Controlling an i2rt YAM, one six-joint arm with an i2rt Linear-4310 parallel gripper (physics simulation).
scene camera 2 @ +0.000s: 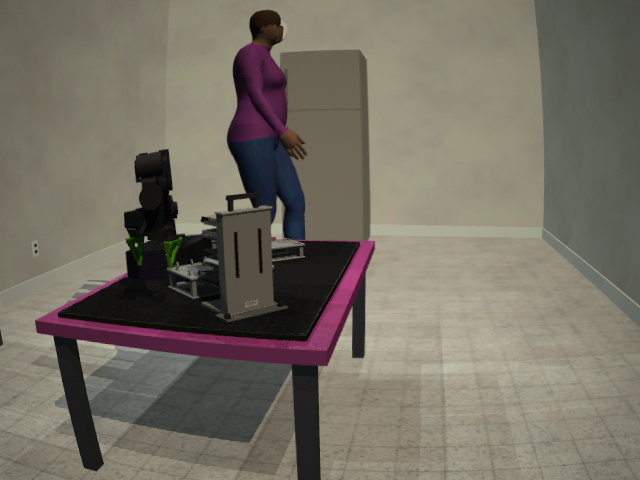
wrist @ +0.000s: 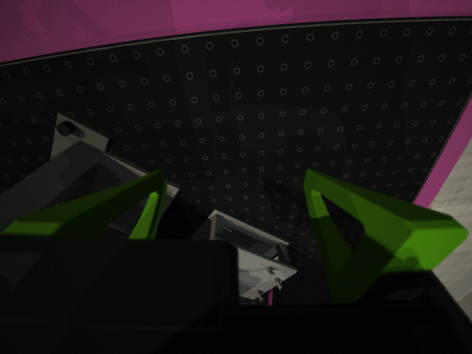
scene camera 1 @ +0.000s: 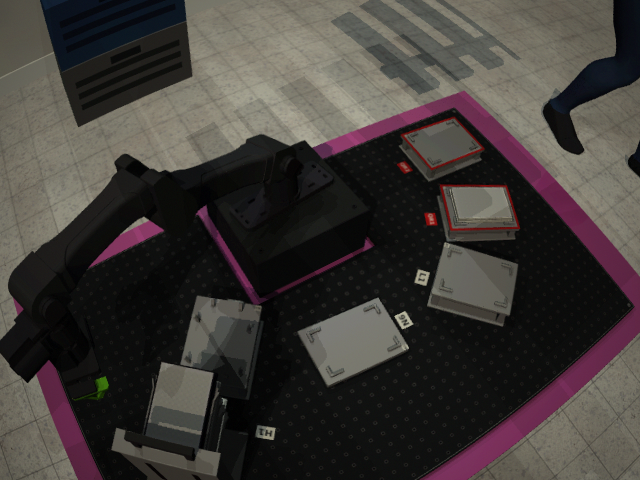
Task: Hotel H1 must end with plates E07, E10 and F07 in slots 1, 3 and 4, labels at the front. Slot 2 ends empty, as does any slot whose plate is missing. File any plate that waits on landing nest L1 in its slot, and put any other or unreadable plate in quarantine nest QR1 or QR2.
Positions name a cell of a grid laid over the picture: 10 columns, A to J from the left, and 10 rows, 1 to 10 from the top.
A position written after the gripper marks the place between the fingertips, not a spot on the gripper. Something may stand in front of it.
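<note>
Gripper (scene camera 2: C6) open, holding nothing; the wrist view also shows the gripper (wrist: E6).
</note>
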